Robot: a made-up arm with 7 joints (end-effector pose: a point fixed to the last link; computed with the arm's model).
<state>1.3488 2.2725 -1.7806 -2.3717 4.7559 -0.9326 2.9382</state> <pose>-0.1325 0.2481 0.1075 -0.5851 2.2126 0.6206</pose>
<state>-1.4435 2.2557 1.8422 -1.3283 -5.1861 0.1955 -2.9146</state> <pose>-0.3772 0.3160 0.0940 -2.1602 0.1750 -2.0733</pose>
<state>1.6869 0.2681 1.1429 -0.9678 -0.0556 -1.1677 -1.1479</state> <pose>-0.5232 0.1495 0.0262 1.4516 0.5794 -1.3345</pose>
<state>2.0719 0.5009 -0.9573 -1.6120 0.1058 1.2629 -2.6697</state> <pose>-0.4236 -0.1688 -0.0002 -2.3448 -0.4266 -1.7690</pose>
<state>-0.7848 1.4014 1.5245 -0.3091 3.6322 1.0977 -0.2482</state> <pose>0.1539 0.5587 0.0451 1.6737 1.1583 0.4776</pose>
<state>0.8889 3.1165 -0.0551 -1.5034 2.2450 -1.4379 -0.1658</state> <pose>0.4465 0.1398 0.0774 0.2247 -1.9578 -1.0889</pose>
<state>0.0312 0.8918 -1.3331 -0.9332 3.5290 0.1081 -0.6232</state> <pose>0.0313 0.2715 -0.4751 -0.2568 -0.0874 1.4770</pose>
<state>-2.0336 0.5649 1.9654 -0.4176 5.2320 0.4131 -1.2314</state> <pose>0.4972 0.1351 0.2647 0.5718 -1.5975 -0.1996</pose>
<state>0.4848 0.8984 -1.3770 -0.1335 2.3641 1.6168 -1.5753</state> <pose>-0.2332 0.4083 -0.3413 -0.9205 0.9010 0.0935</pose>
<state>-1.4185 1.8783 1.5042 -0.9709 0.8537 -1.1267 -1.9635</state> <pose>-0.1842 0.4652 0.2145 -1.2361 0.3285 -2.2929</pose>
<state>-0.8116 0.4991 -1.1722 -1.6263 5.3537 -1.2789 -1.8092</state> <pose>0.3611 -0.1076 -0.2524 -0.5124 1.1651 0.3352</pose>
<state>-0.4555 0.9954 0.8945 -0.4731 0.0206 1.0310 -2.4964</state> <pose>0.2405 0.4996 -0.1621 0.5197 0.2734 -1.4243</pose>
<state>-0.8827 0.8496 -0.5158 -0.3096 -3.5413 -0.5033 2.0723</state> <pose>0.4504 0.3210 -0.1787 1.4294 0.3957 -1.4349</pose>
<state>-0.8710 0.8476 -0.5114 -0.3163 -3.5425 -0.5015 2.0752</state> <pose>0.4484 0.3211 -0.1833 1.4243 0.3919 -1.4398</pose>
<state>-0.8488 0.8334 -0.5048 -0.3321 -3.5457 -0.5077 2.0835</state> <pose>0.4467 0.3160 -0.1953 1.4099 0.3818 -1.4512</pose>
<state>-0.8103 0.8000 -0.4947 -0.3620 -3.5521 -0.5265 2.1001</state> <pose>0.4445 0.3026 -0.2186 1.3797 0.3619 -1.4713</pose>
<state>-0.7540 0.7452 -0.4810 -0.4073 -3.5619 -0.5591 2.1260</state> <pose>0.4398 0.2794 -0.2538 1.3299 0.3307 -1.4974</pose>
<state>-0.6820 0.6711 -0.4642 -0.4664 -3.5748 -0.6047 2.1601</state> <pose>0.4297 0.2463 -0.2977 1.2593 0.2903 -1.5227</pose>
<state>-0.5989 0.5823 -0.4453 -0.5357 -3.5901 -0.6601 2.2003</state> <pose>0.4123 0.2049 -0.3450 1.1702 0.2440 -1.5392</pose>
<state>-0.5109 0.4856 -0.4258 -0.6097 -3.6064 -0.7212 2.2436</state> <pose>0.3880 0.1581 -0.3892 1.0684 0.1979 -1.5402</pose>
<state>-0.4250 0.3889 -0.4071 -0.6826 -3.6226 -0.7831 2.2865</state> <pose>0.3597 0.1103 -0.4252 0.9633 0.1577 -1.5242</pose>
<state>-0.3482 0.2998 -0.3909 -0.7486 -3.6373 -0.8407 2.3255</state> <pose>0.3319 0.0658 -0.4504 0.8653 0.1267 -1.4955</pose>
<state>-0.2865 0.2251 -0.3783 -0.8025 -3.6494 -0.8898 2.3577</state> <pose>0.3087 0.0287 -0.4656 0.7834 0.1059 -1.4620</pose>
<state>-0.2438 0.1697 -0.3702 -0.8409 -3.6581 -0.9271 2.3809</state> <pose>0.2925 0.0012 -0.4732 0.7240 0.0936 -1.4331</pose>
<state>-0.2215 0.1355 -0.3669 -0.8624 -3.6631 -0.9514 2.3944</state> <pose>0.2840 -0.0160 -0.4759 0.6894 0.0875 -1.4152</pose>
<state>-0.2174 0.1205 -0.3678 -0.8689 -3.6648 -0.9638 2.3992</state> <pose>0.2823 -0.0241 -0.4760 0.6773 0.0853 -1.4100</pose>
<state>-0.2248 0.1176 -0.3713 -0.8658 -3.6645 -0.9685 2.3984</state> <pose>0.2848 -0.0267 -0.4746 0.6794 0.0851 -1.4135</pose>
